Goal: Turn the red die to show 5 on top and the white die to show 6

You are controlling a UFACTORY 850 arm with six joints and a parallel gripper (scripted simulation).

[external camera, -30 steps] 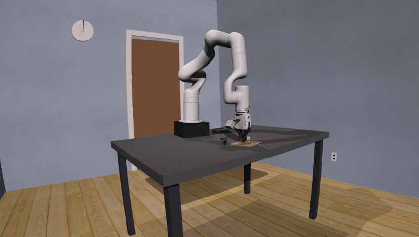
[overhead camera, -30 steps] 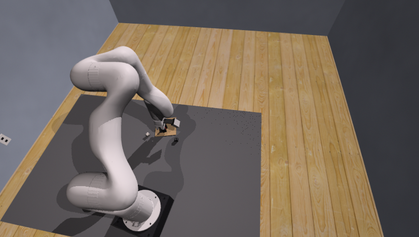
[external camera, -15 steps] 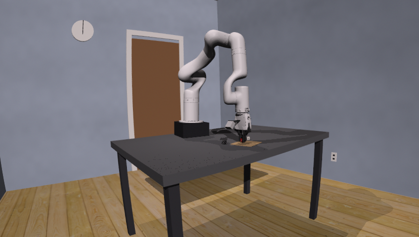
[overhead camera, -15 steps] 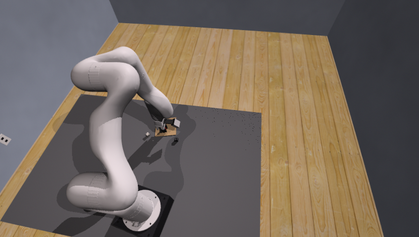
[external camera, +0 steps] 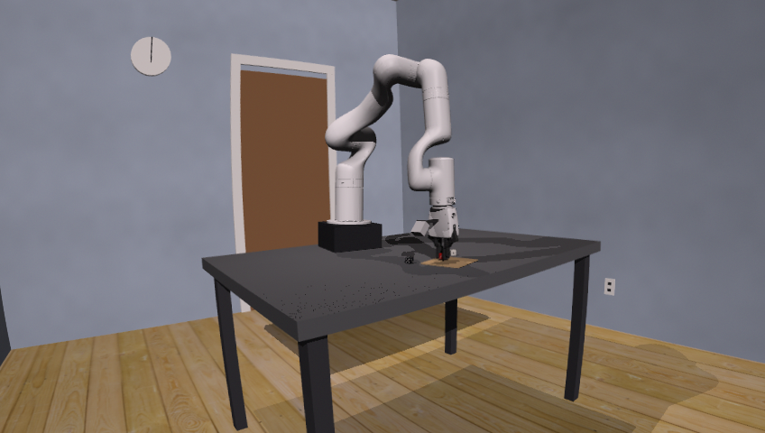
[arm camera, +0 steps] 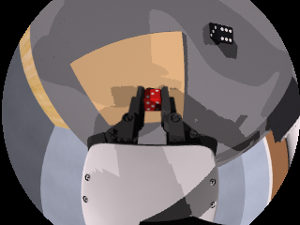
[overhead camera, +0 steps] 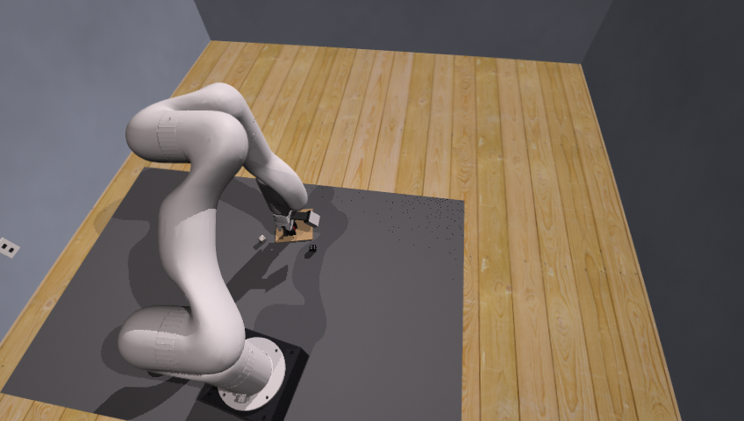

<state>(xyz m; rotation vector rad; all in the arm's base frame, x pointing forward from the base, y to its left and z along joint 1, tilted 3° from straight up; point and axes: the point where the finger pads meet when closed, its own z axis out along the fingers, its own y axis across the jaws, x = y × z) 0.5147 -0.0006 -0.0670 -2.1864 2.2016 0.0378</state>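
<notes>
Now: the red die 1 cm below my hand. Round my hand: tan mat: 3 cm below, 3 cm ahead; then white die: 11 cm to the left, 4 cm behind, 2 cm below; then black die: 9 cm to the right, 7 cm behind, 2 cm below.
</notes>
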